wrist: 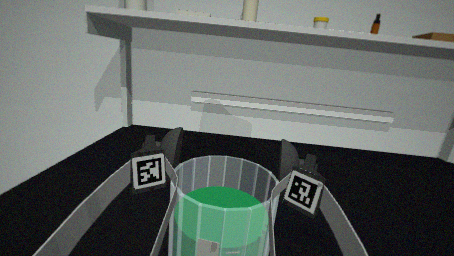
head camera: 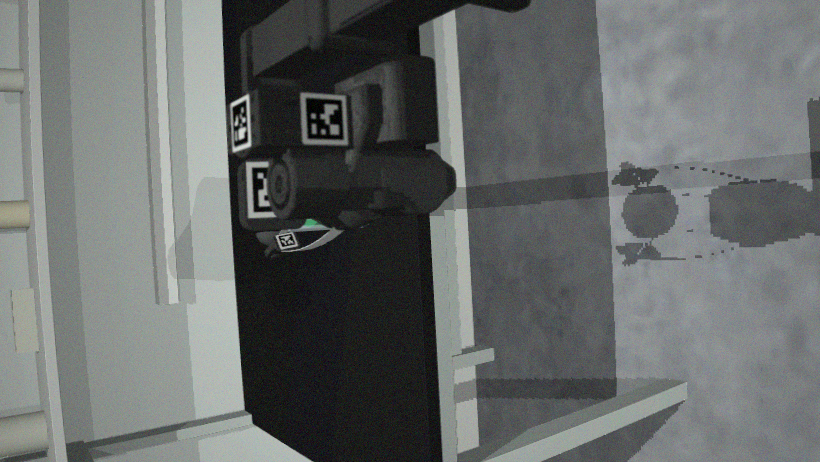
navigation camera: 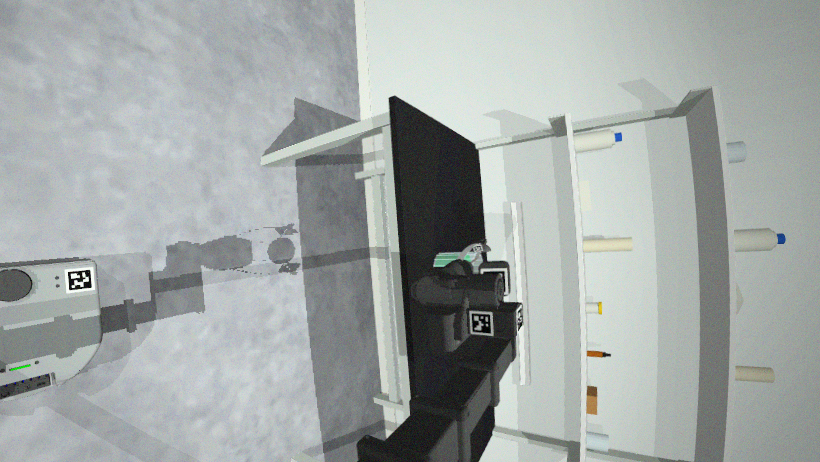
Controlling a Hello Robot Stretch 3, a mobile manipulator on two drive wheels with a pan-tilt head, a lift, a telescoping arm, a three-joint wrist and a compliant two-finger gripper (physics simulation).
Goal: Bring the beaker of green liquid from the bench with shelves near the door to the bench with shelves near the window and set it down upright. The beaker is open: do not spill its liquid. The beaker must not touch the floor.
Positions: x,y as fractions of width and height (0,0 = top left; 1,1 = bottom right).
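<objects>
You'd see my gripper in the wrist view (0.51,0.59), and the head camera view (0.33,0.43) has it as well. The gripper is also there in the navigation camera view (0.59,0.58).
</objects>
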